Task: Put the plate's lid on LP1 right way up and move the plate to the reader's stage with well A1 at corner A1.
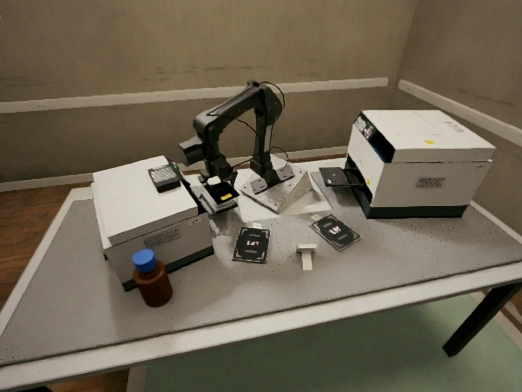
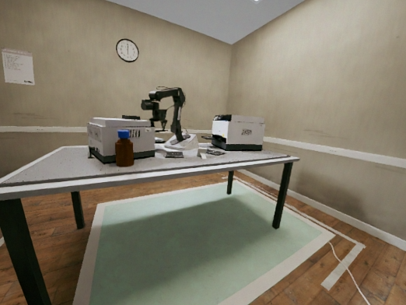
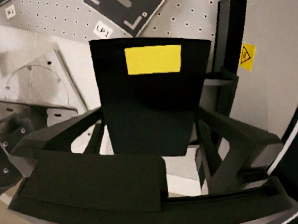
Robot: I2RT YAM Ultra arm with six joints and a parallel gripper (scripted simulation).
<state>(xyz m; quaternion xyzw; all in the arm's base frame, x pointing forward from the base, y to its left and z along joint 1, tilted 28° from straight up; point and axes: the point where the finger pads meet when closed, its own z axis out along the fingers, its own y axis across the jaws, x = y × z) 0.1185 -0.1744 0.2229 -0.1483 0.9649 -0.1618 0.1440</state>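
Right now the LP1 pad is 150 mm ahead of my hand, 70 mm to the left of it and 160 mm below it. From my hand the other things lie so: lid (right at my hand); then clear well plate (60 mm behind, 10 mm to the right, 80 mm below); then brown capped bottle (260 mm ahead, 260 mm to the right, 50 mm below).
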